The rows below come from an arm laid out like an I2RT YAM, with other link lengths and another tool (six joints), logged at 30 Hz.
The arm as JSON. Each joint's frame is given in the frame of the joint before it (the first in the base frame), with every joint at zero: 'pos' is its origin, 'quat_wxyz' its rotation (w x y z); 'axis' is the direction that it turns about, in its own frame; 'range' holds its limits. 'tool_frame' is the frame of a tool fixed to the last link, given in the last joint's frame.
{
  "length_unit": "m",
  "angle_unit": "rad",
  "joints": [
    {
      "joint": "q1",
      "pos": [
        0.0,
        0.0,
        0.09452
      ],
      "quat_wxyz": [
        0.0,
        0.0,
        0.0,
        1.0
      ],
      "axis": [
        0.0,
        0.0,
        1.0
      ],
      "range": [
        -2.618,
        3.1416
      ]
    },
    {
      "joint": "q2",
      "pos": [
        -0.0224,
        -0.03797,
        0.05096
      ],
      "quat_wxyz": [
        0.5,
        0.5,
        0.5,
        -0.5
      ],
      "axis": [
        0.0,
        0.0,
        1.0
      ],
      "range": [
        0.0,
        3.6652
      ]
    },
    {
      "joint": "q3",
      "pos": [
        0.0,
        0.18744,
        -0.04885
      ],
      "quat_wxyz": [
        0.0,
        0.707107,
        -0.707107,
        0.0
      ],
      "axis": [
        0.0,
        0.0,
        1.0
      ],
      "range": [
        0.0,
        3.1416
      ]
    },
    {
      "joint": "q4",
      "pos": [
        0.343,
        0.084,
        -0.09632
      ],
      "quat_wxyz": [
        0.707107,
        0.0,
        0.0,
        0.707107
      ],
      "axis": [
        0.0,
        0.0,
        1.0
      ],
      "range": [
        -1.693,
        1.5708
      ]
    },
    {
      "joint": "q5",
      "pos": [
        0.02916,
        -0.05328,
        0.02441
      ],
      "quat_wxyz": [
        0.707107,
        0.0,
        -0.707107,
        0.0
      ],
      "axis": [
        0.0,
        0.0,
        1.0
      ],
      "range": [
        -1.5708,
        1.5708
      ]
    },
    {
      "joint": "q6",
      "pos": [
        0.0,
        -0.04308,
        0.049
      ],
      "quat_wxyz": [
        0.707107,
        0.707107,
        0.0,
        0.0
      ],
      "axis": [
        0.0,
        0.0,
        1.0
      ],
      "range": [
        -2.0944,
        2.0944
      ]
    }
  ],
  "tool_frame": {
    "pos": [
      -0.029,
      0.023,
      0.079
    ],
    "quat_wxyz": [
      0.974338,
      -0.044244,
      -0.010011,
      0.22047
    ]
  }
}
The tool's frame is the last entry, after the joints.
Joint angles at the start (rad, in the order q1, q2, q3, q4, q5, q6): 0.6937, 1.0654, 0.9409, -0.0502, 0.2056, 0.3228
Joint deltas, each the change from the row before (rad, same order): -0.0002, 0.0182, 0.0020, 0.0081, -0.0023, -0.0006; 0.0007, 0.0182, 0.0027, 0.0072, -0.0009, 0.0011; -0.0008, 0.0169, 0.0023, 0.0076, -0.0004, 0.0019; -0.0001, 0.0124, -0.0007, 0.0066, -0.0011, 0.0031; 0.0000, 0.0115, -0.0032, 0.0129, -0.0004, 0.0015; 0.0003, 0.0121, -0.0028, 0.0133, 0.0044, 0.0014; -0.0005, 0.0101, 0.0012, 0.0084, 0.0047, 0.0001; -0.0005, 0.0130, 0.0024, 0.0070, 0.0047, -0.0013; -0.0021, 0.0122, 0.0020, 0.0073, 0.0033, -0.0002; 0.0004, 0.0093, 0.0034, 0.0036, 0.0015, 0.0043; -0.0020, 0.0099, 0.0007, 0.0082, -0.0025, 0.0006; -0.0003, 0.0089, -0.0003, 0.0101, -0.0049, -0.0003
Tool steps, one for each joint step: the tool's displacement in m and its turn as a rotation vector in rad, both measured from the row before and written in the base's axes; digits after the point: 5 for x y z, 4 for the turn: 0.00225, 0.00212, -0.00547, -0.0054, 0.0062, 0.0022; 0.00197, 0.00223, -0.00526, -0.0042, 0.0070, 0.0014; 0.00237, 0.00159, -0.00486, -0.0028, 0.0063, -0.0008; 0.00143, 0.00136, -0.00461, -0.0013, 0.0066, 0.0004; 0.00157, 0.00139, -0.00453, 0.0002, 0.0021, 0.0001; 0.00193, 0.00108, -0.00456, -0.0005, 0.0013, -0.0043; 0.00195, 0.00054, -0.00248, -0.0010, -0.0002, -0.0051; 0.00216, 0.00069, -0.00346, -0.0042, 0.0016, -0.0048; 0.00251, 0.00024, -0.00324, -0.0026, 0.0017, -0.0053; 0.00110, 0.00098, -0.00169, 0.0020, 0.0035, -0.0020; 0.00175, 0.00062, -0.00273, 0.0003, 0.0014, 0.0003; 0.00088, 0.00134, -0.00251, 0.0011, -0.0002, 0.0045
